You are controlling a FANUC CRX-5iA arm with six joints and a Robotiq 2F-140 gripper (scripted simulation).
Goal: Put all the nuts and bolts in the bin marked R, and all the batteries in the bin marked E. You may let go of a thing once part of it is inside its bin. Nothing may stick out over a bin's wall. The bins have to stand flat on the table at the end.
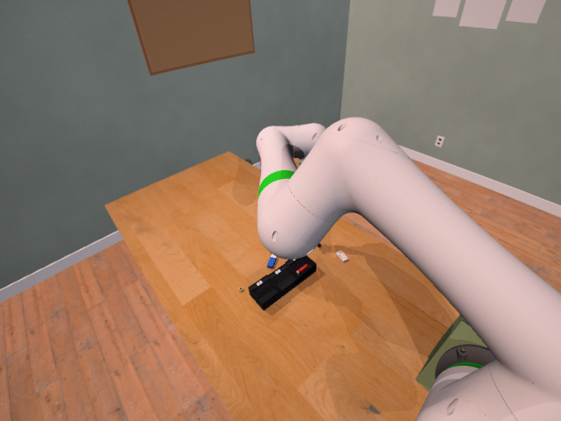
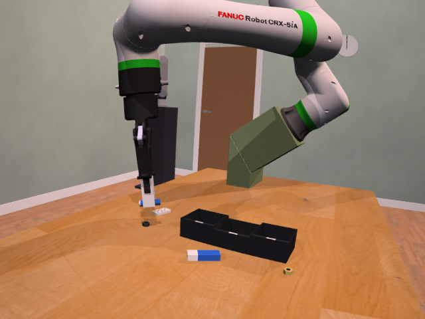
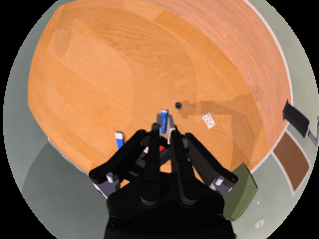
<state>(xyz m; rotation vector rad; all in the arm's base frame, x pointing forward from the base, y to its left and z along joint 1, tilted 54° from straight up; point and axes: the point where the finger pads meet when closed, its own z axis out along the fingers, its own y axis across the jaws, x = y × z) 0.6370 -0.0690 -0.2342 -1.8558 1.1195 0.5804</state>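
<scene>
The red battery lies 7 cm behind my hand, 12 cm to the left of it and 9 cm below it. Also, from my hand: blue battery 3 cm below; black nut 3 cm behind, 3 cm to the right, 10 cm below; white domino-like tile 13 cm behind, 4 cm to the right, 10 cm below.
</scene>
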